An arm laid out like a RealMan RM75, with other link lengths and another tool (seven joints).
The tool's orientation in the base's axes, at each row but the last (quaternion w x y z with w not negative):
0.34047 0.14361 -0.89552 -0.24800
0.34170 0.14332 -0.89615 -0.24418
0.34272 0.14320 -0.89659 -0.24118
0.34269 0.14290 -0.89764 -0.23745
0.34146 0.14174 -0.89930 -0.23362
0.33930 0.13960 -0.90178 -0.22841
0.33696 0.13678 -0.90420 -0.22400
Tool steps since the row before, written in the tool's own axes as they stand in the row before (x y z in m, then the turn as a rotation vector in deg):
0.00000 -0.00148 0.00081 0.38 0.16 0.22
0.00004 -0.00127 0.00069 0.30 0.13 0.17
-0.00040 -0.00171 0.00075 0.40 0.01 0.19
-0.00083 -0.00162 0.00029 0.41 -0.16 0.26
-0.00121 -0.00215 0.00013 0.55 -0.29 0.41
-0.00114 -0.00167 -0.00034 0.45 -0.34 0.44
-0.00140 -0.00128 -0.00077 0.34 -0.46 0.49
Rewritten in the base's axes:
-0.00042 -0.00096 -0.00132 -0.44 0.05 0.15
-0.00039 -0.00085 -0.00111 -0.35 0.04 0.12
-0.00007 -0.00102 -0.00161 -0.42 -0.10 0.10
0.00056 -0.00093 -0.00149 -0.46 -0.22 -0.03
0.00100 -0.00129 -0.00186 -0.65 -0.34 -0.12
0.00122 -0.00107 -0.00124 -0.59 -0.33 -0.22
0.00167 -0.00079 -0.00089 -0.53 -0.38 -0.37

